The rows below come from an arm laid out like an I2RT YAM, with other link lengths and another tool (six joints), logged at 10 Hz.
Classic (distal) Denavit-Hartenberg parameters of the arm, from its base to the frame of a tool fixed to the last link. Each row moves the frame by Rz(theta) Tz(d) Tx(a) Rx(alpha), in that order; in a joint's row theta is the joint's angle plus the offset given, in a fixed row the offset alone. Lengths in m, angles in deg.
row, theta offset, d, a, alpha
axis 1, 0, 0.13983, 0.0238, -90
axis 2, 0, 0, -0.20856, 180
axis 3, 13.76, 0, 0.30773, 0
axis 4, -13.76, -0.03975, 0.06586, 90
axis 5, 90, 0.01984, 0, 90
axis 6, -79.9, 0.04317, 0.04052, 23.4
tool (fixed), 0, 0.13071, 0, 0
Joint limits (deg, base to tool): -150..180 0..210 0..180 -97..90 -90..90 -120..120
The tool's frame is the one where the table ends.
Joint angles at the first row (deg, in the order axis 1, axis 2, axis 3, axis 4, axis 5, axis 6):
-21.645, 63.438, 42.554, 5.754, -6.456, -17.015
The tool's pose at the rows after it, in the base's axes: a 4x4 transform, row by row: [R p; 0 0 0 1], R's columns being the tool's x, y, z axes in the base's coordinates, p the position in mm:
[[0.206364 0.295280 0.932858 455.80], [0.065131 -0.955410 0.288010 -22.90], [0.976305 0.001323 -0.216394 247.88], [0 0 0 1]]
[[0.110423 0.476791 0.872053 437.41], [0.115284 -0.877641 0.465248 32.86], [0.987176 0.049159 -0.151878 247.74], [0 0 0 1]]
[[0.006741 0.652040 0.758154 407.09], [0.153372 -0.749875 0.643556 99.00], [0.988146 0.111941 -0.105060 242.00], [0 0 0 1]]
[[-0.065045 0.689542 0.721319 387.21], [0.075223 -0.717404 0.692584 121.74], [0.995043 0.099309 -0.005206 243.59], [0 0 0 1]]
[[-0.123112 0.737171 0.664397 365.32], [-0.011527 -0.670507 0.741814 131.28], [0.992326 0.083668 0.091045 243.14], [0 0 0 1]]
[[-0.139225 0.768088 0.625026 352.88], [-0.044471 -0.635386 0.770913 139.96], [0.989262 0.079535 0.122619 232.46], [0 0 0 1]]
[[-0.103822 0.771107 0.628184 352.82], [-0.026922 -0.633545 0.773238 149.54], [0.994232 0.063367 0.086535 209.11], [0 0 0 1]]
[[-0.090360 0.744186 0.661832 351.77], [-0.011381 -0.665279 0.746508 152.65], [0.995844 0.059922 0.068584 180.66], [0 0 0 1]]
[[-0.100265 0.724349 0.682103 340.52], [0.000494 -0.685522 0.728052 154.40], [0.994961 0.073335 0.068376 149.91], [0 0 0 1]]
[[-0.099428 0.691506 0.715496 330.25], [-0.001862 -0.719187 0.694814 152.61], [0.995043 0.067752 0.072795 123.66], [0 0 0 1]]
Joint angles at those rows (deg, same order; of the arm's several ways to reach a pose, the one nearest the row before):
-19.500, 60.650, 38.731, 10.214, -12.498, -17.769
-15.631, 56.903, 33.092, 16.482, -20.011, -18.716
-9.431, 52.936, 27.041, 22.568, -26.443, -19.900
-6.028, 49.479, 20.912, 30.787, -26.555, -14.458
-5.382, 46.912, 15.100, 39.548, -29.824, -8.579
-4.434, 47.468, 11.771, 45.423, -31.448, -6.397
-2.417, 50.728, 10.632, 47.009, -29.660, -8.037
-0.595, 55.720, 8.170, 53.064, -25.483, -9.318
0.629, 63.253, 4.860, 64.109, -22.697, -10.199
1.969, 73.707, 3.314, 76.069, -18.653, -10.194

